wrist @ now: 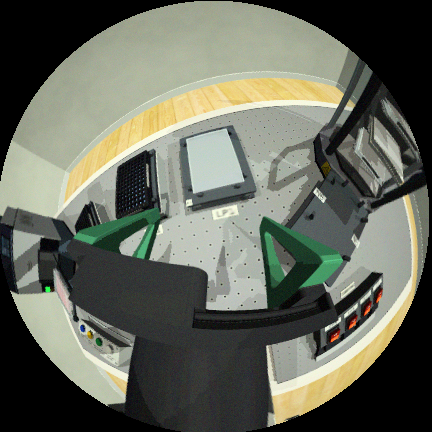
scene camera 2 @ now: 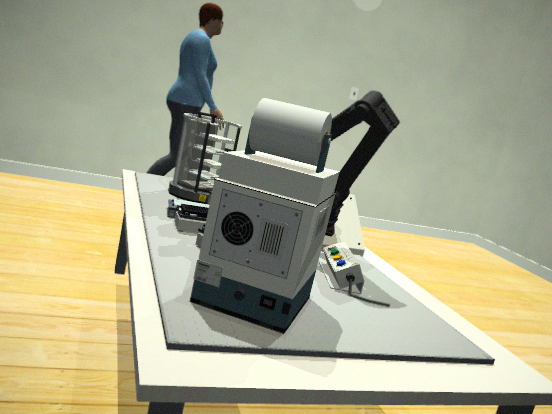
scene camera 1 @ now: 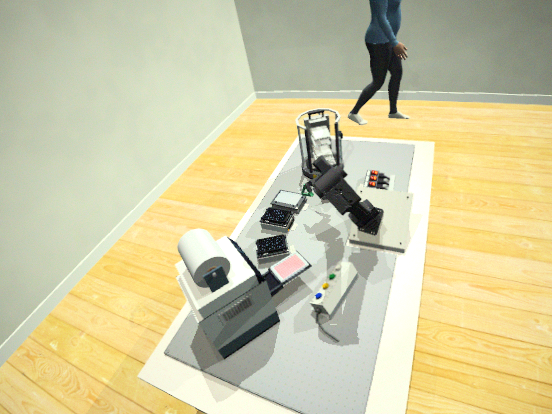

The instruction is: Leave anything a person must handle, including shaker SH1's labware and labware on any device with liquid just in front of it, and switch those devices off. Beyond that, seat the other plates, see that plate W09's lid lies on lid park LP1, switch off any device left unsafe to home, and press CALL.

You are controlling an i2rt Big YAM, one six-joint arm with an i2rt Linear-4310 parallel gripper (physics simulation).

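Places are measured from the arm's base along level axes (x up, y left, z back), in millimetres.
Pixels of known places: gripper, fingertip midpoint: [wrist: 209, 217] [scene camera 1: 308, 190]; arm's base, origin of the base link: [scene camera 1: 370, 220].
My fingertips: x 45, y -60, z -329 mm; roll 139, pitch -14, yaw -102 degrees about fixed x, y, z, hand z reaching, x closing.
Ahead of a thing's pixels: the offset from my fingertips to its top centre. "*": to the spot under its first point.
My gripper [wrist: 209, 217] [scene camera 1: 307, 190] is open and empty above the mat, in front of lid park LP1 @[* dx -122, dy -4, dz -53 mm] [wrist: 220, 201]. A pale lid @[dx -84, dy -6, dz -130 mm] [wrist: 215, 160] [scene camera 1: 288, 198] lies flat on LP1. A black gridded plate @[dx -58, dy +152, dz -112 mm] [wrist: 133, 185] [scene camera 1: 278, 216] sits on the device to the left of LP1 in the wrist view. A second black gridded plate @[dx -58, dy +327, dz -41 mm] [scene camera 1: 272, 245] [wrist: 86, 216] sits farther along. A pink plate @[dx -2, dy +439, dz +118 mm] [scene camera 1: 290, 267] lies on the tray of the roll-topped machine @[dx +328, dy +669, dz -6 mm] [scene camera 1: 235, 295] [scene camera 2: 260, 235]. The dark nest N6 @[dx -51, dy -187, dz +34 mm] [wrist: 330, 220] shows no plate. The red mains switches @[dx -74, dy -264, dz +280 mm] [wrist: 356, 320] [scene camera 1: 374, 178] are lit; their positions are unclear.
A carousel @[dx +220, dy -363, dz -82 mm] [scene camera 1: 302, 145] [scene camera 2: 203, 160] holding several plates stands behind N6. The button box @[dx -44, dy +419, dz +294 mm] [scene camera 1: 342, 292] [scene camera 2: 345, 272] [wrist: 105, 345] has blue, yellow, green and pale buttons. A person [scene camera 1: 382, 55] [scene camera 2: 192, 75] is beyond the table's far end.
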